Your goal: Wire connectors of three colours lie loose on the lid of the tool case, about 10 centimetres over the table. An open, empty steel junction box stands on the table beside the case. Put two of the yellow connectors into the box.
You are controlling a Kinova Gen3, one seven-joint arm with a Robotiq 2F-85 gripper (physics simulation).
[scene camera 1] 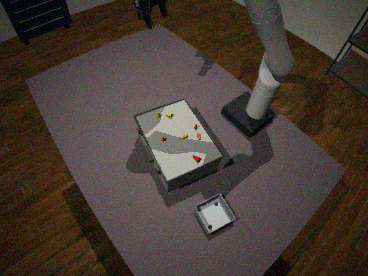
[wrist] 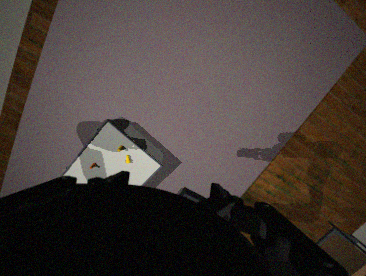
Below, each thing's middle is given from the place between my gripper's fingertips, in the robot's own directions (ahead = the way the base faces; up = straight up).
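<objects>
There is the steel junction box (scene camera 1: 214, 213), which from my hand is a good way ahead, far to the left and far below. The tool case (scene camera 1: 173, 160), counted from my hand too, is 260 mm to the left of it, 100 mm ahead of it and 340 mm below it.
</objects>
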